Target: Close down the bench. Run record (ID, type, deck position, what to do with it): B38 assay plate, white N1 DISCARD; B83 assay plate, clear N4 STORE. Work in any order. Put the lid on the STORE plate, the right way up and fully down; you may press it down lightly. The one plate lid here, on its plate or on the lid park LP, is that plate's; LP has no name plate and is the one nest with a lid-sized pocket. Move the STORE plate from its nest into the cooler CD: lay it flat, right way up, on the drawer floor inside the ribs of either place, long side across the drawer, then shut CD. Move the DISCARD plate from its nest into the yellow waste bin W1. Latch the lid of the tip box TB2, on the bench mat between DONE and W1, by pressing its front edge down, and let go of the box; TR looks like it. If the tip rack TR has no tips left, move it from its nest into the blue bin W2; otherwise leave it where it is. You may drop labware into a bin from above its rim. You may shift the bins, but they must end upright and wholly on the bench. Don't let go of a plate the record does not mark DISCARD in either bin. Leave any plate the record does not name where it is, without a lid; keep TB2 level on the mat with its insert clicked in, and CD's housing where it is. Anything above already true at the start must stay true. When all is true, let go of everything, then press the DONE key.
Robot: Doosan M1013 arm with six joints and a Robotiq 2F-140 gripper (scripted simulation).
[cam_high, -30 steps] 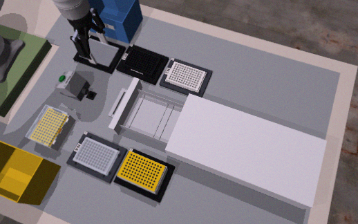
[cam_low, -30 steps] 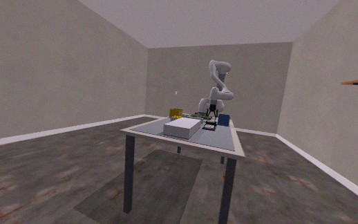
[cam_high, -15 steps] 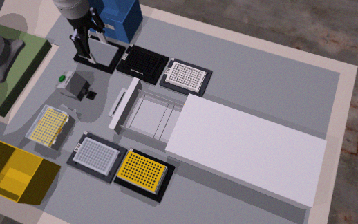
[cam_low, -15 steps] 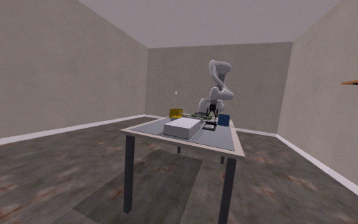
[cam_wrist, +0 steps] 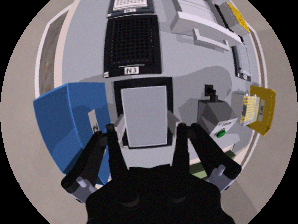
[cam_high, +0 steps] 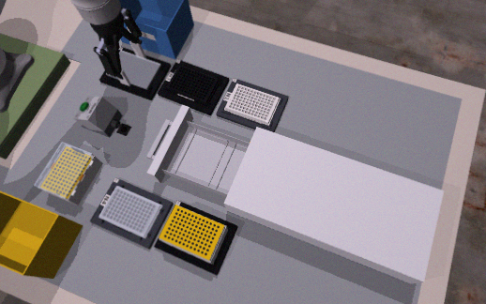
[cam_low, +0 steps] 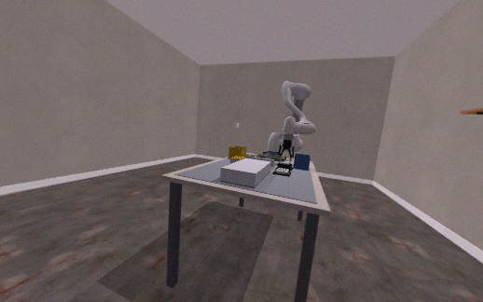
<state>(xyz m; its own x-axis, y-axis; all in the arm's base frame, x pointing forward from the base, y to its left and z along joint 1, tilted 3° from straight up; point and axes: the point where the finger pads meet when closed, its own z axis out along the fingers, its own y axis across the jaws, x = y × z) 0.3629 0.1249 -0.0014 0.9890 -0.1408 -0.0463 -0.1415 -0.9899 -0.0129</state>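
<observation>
Right now the black lid park nest is 4 cm below my hand. Also, from my hand: flat grey lid: 2 cm below; done key: 16 cm to the right, 6 cm behind, 2 cm above; blue bin W2: 15 cm to the left, 2 cm ahead, 1 cm below.
</observation>
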